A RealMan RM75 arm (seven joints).
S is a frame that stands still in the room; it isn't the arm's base.
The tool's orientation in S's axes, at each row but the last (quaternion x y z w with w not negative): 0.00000 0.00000 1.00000 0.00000; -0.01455 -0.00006 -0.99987 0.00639; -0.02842 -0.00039 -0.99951 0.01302; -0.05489 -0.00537 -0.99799 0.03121; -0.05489 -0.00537 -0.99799 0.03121
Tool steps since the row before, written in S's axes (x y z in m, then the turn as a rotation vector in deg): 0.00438 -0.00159 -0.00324 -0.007 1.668 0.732; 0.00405 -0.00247 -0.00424 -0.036 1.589 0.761; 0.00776 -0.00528 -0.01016 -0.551 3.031 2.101; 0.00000 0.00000 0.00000 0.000 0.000 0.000; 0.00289 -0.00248 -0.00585 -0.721 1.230 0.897
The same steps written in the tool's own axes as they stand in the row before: -0.00438 0.00159 -0.00324 0.007 -1.668 0.732; -0.00414 0.00252 -0.00412 0.038 -1.589 0.760; -0.00818 0.00548 -0.00971 0.590 -3.044 2.071; 0.00000 0.00000 0.00000 0.000 0.000 0.000; -0.00336 0.00261 -0.00553 0.738 -1.266 0.830
